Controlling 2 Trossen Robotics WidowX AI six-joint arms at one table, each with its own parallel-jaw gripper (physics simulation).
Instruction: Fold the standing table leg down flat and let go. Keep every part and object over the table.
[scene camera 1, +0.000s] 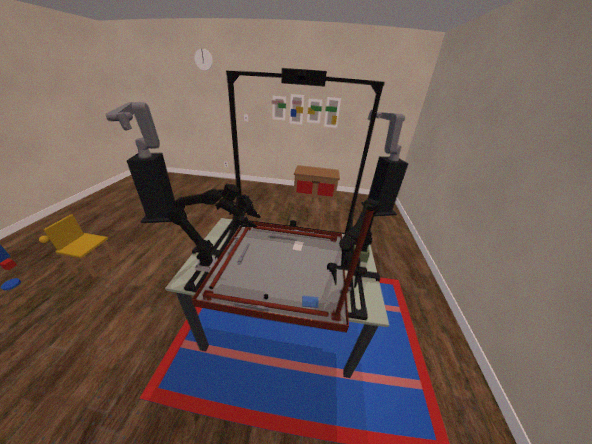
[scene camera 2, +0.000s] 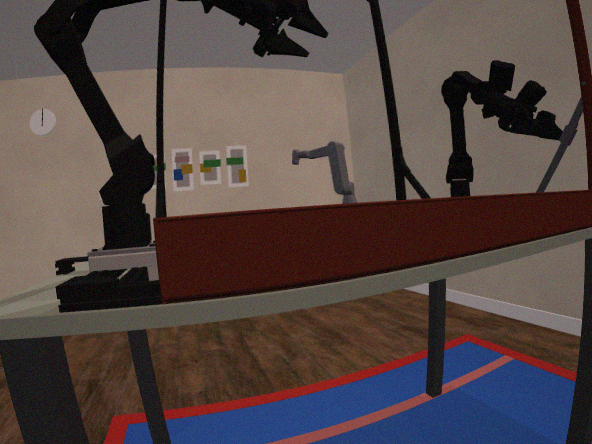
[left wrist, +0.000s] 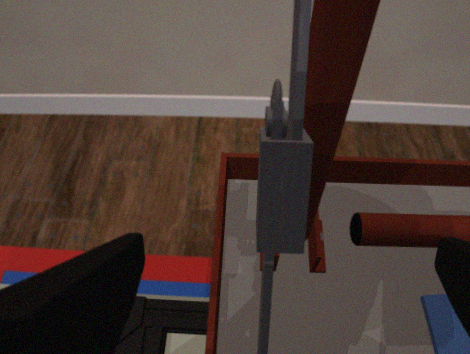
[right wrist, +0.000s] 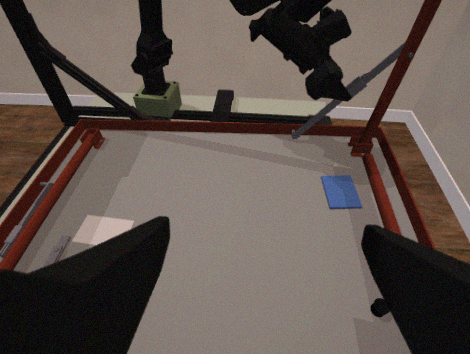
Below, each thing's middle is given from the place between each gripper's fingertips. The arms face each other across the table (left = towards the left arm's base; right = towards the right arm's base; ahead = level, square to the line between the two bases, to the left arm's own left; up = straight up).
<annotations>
I see my left gripper 2 cm short of the block-shaped sleeve (left wrist: 284, 169). Round my left hand: white square (right wrist: 95, 229) (51 cm behind, 12 cm to the right, 16 cm below); blue square (right wrist: 340, 191) (4 cm behind, 15 cm to the right, 15 cm below); grey folding brace (left wrist: 276, 118) (2 cm below).
I see the white square 210 mm behind my right hand, 270 mm to the left of it and 350 mm below it. Also, from my right hand: blue square: 260 mm ahead, 240 mm to the left, 330 mm below; then grey folding brace: 310 mm ahead, 390 mm to the left, 210 mm below; then block-shaped sleeve: 330 mm ahead, 390 mm to the left, 190 mm below.
</annotations>
